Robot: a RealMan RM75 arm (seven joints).
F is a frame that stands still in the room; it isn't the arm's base.
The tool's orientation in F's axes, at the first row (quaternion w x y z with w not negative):
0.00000 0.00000 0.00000 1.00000
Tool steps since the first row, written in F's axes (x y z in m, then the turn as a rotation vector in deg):
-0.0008 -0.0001 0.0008 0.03 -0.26 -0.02
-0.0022 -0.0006 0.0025 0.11 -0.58 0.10
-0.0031 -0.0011 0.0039 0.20 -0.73 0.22
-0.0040 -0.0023 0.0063 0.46 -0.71 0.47
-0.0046 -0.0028 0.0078 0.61 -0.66 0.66
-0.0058 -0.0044 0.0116 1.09 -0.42 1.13
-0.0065 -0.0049 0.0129 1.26 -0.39 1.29
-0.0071 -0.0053 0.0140 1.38 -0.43 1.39
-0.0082 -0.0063 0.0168 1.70 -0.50 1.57
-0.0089 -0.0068 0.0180 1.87 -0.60 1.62
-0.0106 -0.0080 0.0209 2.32 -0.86 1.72
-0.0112 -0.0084 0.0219 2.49 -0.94 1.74
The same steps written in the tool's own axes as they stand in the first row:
0.0008 0.0001 0.0008 -0.03 0.26 -0.02
0.0022 0.0006 0.0025 -0.11 0.58 0.10
0.0031 0.0011 0.0039 -0.20 0.73 0.22
0.0040 0.0023 0.0063 -0.46 0.71 0.47
0.0046 0.0028 0.0078 -0.61 0.66 0.66
0.0058 0.0044 0.0116 -1.09 0.42 1.13
0.0065 0.0049 0.0129 -1.26 0.39 1.29
0.0071 0.0053 0.0140 -1.38 0.43 1.39
0.0082 0.0063 0.0168 -1.70 0.50 1.57
0.0089 0.0068 0.0180 -1.87 0.60 1.62
0.0106 0.0080 0.0209 -2.32 0.86 1.72
0.0112 0.0084 0.0219 -2.49 0.94 1.74

